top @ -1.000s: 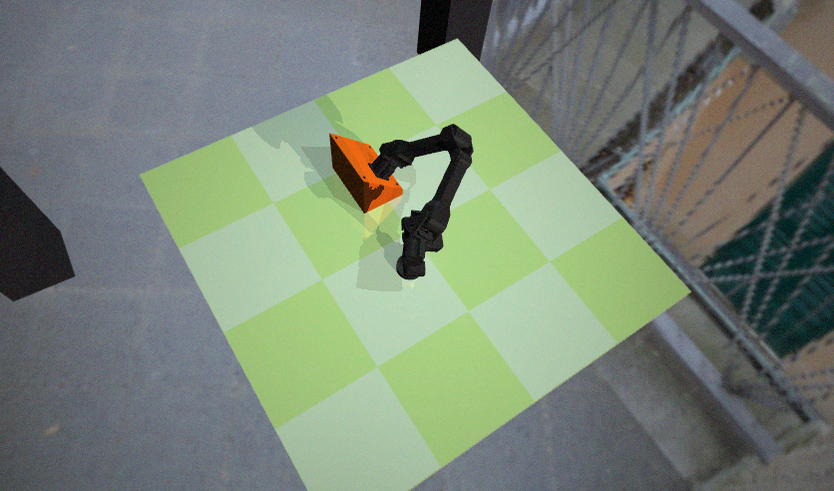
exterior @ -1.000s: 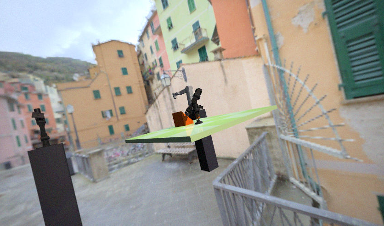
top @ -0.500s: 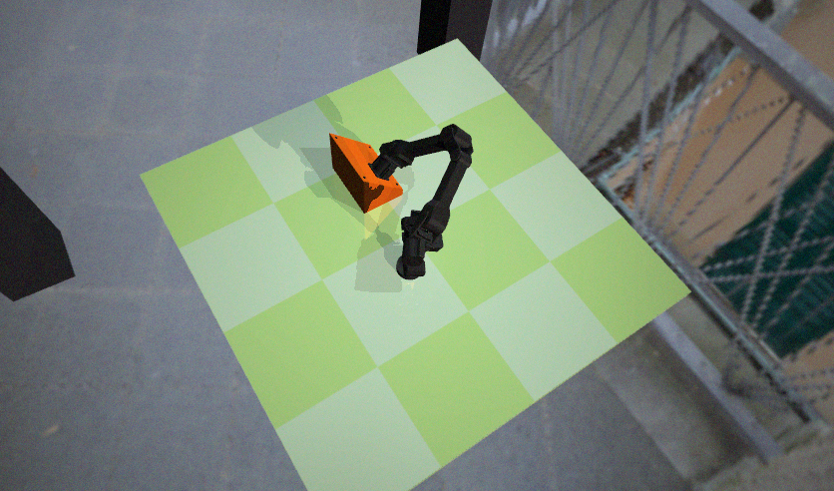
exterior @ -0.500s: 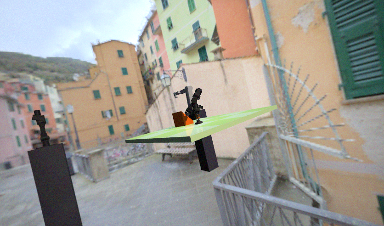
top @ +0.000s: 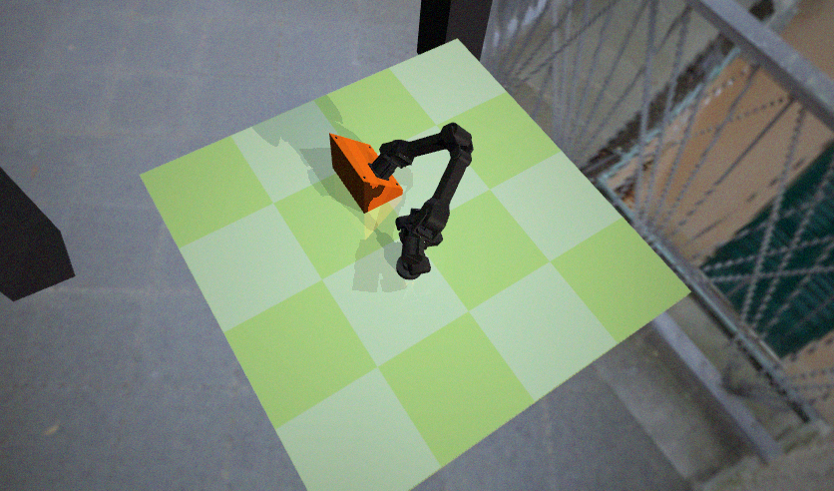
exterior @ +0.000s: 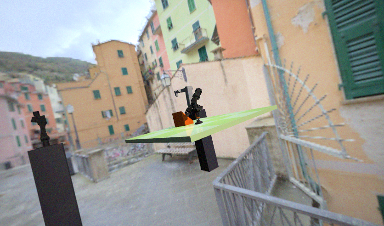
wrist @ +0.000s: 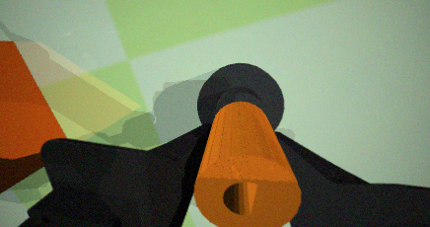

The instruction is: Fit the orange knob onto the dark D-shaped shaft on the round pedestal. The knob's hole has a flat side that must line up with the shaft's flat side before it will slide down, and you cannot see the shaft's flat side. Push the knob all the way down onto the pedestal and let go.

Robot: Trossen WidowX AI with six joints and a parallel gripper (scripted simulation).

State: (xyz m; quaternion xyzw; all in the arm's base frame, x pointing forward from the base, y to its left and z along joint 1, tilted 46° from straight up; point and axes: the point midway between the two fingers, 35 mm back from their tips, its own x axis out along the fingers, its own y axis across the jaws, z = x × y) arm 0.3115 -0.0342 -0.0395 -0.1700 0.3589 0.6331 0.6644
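Now: gripper tip 20 mm below the orange knob. Round my gripper tip: dark round pedestal (40 mm below).
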